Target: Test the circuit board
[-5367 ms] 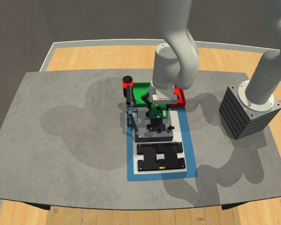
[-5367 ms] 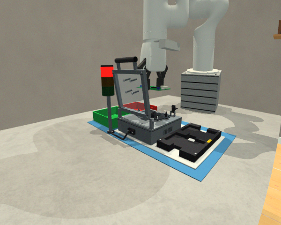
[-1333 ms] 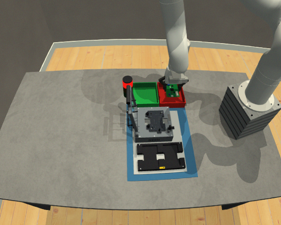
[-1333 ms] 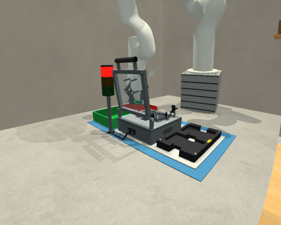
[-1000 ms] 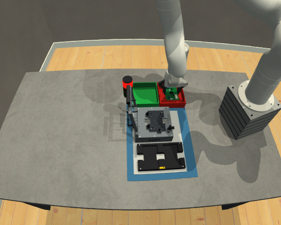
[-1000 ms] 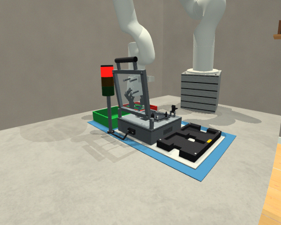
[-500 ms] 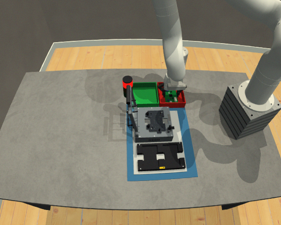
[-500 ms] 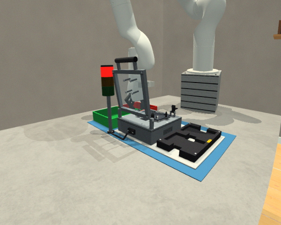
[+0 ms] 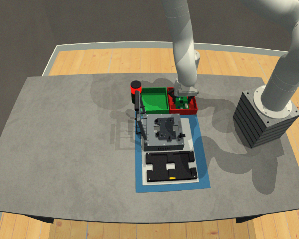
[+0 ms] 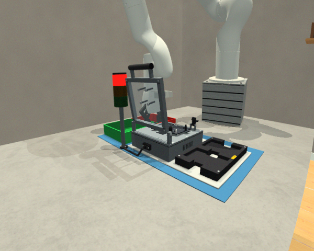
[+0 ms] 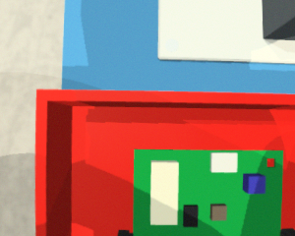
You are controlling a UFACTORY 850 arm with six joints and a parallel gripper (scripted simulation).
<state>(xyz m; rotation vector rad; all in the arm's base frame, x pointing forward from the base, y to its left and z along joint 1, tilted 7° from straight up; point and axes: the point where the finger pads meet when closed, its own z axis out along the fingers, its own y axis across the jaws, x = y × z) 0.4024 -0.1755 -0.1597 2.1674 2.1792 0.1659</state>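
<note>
Right now my hand is 10 mm above the red bin. Also, from my hand: tester bed 110 mm ahead, 210 mm to the left, 50 mm above; green bin 150 mm ahead, 10 mm below; green circuit board 10 mm below.
</note>
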